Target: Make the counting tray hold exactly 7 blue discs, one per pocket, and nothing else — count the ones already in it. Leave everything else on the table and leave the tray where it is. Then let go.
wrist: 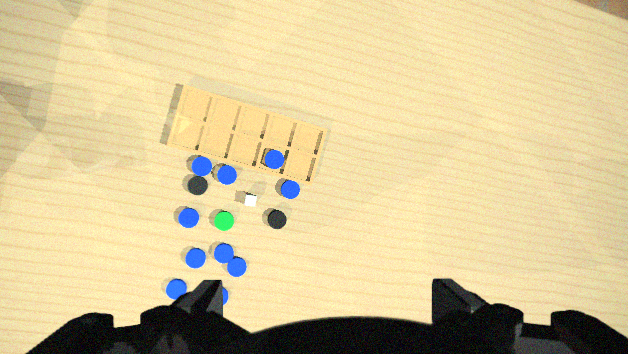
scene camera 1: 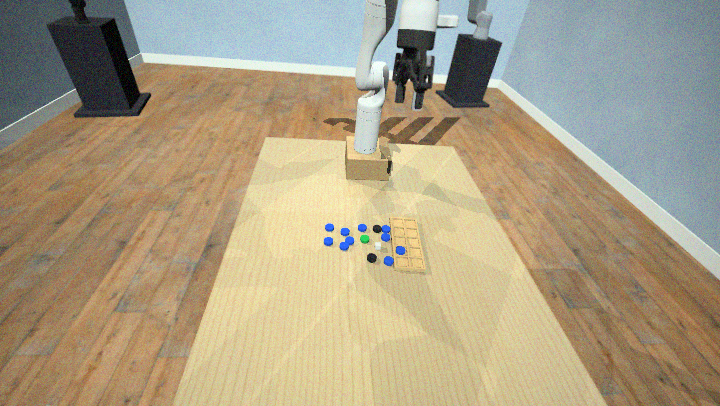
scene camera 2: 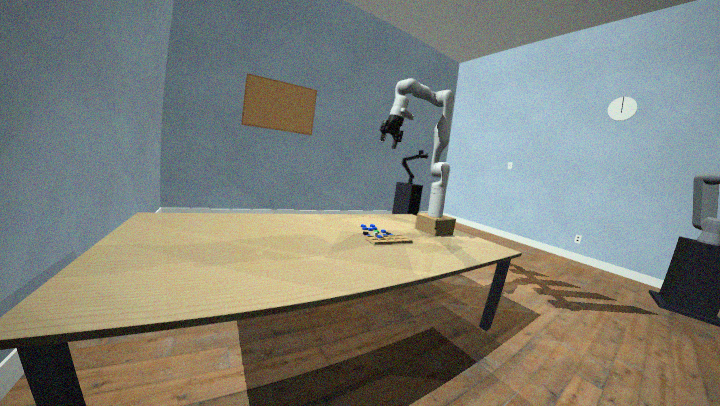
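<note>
The wooden counting tray (scene camera 1: 413,243) (scene camera 2: 398,242) (wrist: 250,120) has two rows of pockets. One blue disc (scene camera 1: 400,250) (wrist: 274,159) is in it, in the row beside the loose discs, second pocket from one end. The other pockets look empty. Three blue discs lie close along the tray's side: one (scene camera 1: 385,228) (wrist: 201,165), another (scene camera 1: 385,237) (wrist: 227,174) and a third (scene camera 1: 388,260) (wrist: 290,189). Several more blue discs lie farther out; a finger partly hides one in the wrist view. My gripper (scene camera 1: 408,103) (scene camera 2: 388,142) (wrist: 327,302) is open and empty, high above the table.
A green disc (scene camera 1: 364,239) (wrist: 224,220), a white cube (scene camera 1: 378,246) (wrist: 250,200), a black disc (scene camera 1: 377,228) (wrist: 197,185) and another black disc (scene camera 1: 371,258) (wrist: 277,219) lie among the blue discs. The arm stands on a wooden block (scene camera 1: 367,168) (scene camera 2: 435,224) at the table's end.
</note>
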